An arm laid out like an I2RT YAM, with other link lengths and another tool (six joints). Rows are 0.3 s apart.
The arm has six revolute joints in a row. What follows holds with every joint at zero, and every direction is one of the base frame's.
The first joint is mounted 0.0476 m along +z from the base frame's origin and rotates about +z.
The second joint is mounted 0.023 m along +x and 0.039 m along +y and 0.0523 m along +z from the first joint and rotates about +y.
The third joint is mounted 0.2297 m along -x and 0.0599 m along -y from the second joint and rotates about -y.
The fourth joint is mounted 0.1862 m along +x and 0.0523 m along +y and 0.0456 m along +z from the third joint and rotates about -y.
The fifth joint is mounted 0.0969 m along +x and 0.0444 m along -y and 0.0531 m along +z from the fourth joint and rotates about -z.
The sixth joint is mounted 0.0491 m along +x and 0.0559 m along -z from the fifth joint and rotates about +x.
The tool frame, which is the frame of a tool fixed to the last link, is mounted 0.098 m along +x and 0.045 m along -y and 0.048 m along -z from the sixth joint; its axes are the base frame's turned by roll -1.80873, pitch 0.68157 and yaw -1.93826 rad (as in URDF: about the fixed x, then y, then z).
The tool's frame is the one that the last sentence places.
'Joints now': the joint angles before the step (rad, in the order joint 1, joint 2, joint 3, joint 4, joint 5, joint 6). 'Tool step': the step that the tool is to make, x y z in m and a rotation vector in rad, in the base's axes. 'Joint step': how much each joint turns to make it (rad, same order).
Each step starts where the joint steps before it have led.
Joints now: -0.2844, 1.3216, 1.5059, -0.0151, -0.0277, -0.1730
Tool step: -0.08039, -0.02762, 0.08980, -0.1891, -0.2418, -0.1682
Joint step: -0.1388, -0.1446, 0.0000, 0.1450, 0.0001, -0.0980
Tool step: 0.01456, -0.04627, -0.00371, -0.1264, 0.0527, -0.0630
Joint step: -0.1451, 0.1301, 0.0000, 0.1358, -0.1340, -0.0859
